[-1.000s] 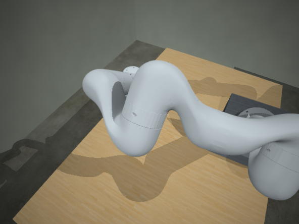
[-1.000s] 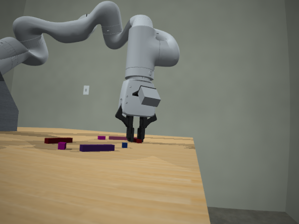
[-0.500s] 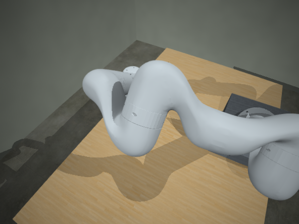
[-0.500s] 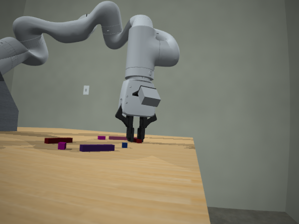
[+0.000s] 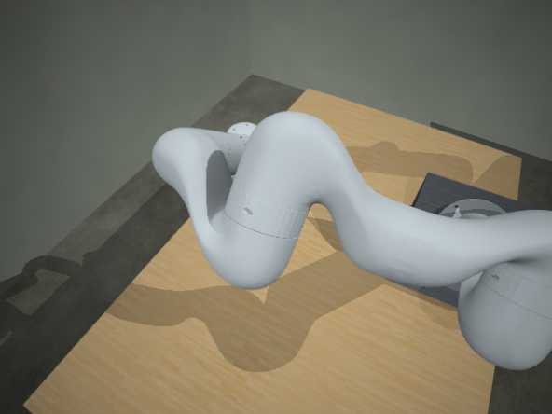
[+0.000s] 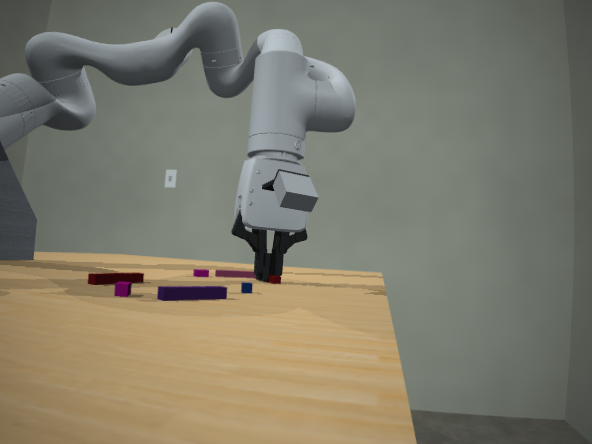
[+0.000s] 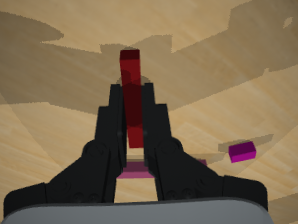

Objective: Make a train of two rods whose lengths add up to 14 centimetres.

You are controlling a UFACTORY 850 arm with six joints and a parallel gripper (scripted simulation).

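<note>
My gripper is now 20 mm above the red rod. The rest, counted from my hand: pink rod (50 mm to the left, 50 mm behind, 20 mm below); purple rod (260 mm to the right, 20 mm below, 10 mm behind); blue cube (170 mm to the right, 20 mm below, 10 mm ahead).
</note>
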